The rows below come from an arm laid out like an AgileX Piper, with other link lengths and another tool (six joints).
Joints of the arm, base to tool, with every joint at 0 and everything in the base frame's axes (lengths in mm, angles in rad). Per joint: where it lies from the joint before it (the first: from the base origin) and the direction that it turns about. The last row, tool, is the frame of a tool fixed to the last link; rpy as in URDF.
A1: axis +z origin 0 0 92.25
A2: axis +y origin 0 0 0
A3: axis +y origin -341.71 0 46.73
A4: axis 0.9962 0 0.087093 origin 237.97 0 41.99
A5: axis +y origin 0 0 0
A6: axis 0.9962 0 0.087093 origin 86.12 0 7.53
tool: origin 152.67 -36 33.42 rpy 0.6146 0.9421 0.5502
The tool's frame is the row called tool.
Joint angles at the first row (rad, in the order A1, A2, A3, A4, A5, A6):
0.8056, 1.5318, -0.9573, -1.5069, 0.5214, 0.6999
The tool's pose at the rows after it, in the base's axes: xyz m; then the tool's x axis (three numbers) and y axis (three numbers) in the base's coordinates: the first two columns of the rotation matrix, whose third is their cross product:
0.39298, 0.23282, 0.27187, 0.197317, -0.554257, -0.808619, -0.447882, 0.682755, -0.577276
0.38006, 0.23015, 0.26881, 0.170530, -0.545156, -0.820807, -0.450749, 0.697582, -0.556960
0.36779, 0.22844, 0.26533, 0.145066, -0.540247, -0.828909, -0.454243, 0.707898, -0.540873
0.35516, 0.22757, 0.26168, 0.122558, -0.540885, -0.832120, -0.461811, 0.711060, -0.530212
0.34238, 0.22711, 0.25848, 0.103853, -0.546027, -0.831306, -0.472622, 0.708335, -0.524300
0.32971, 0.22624, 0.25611, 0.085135, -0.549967, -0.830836, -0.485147, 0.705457, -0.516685
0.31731, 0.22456, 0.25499, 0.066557, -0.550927, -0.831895, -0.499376, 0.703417, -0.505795
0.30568, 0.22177, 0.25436, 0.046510, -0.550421, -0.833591, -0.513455, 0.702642, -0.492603
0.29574, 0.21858, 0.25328, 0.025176, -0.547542, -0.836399, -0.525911, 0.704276, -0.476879
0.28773, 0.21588, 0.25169, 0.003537, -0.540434, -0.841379, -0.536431, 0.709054, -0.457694
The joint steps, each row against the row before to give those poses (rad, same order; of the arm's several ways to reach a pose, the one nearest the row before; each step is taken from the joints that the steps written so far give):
0.0339, -0.0311, 0.0254, 0.0549, 0.0308, -0.0063
0.0363, -0.0247, 0.0202, 0.0532, 0.0338, -0.0069
0.0383, -0.0202, 0.0155, 0.0510, 0.0366, -0.0091
0.0403, -0.0193, 0.0130, 0.0523, 0.0373, -0.0181
0.0414, -0.0193, 0.0103, 0.0515, 0.0377, -0.0250
0.0397, -0.0209, 0.0070, 0.0538, 0.0364, -0.0286
0.0359, -0.0245, 0.0039, 0.0563, 0.0333, -0.0327
0.0313, -0.0258, 0.0017, 0.0564, 0.0318, -0.0337
0.0245, -0.0231, 0.0012, 0.0504, 0.0265, -0.0268
0.0174, -0.0187, 0.0012, 0.0426, 0.0179, -0.0171

